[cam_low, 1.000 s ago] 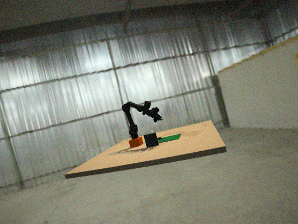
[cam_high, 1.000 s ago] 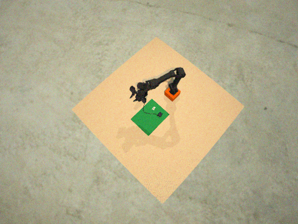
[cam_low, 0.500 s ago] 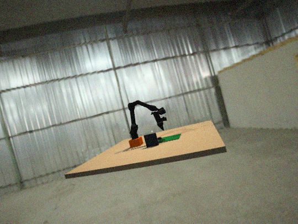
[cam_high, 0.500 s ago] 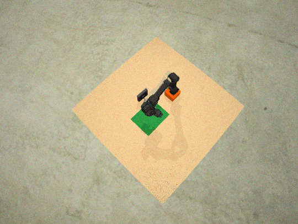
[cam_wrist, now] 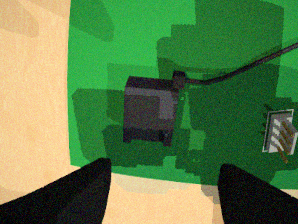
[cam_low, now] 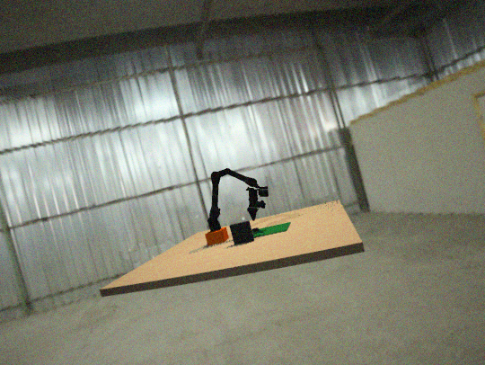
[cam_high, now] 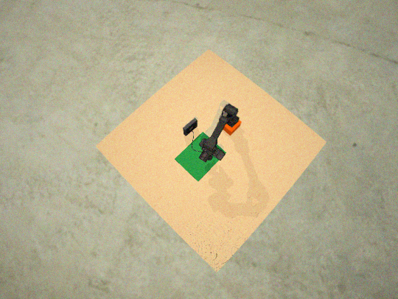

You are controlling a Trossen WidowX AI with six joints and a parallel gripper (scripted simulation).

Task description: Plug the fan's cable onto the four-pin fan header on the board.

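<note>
Right now the black plug is 10 mm behind my gripper tip, 10 mm to the left of it and 70 mm below it. The rest, counted from my gripper tip: white four-pin fan header: 20 mm behind, 90 mm to the right, 80 mm below; then black fan: 30 mm behind, 250 mm to the right, 20 mm below; then green board: 70 mm ahead, 60 mm to the right, 90 mm below.
</note>
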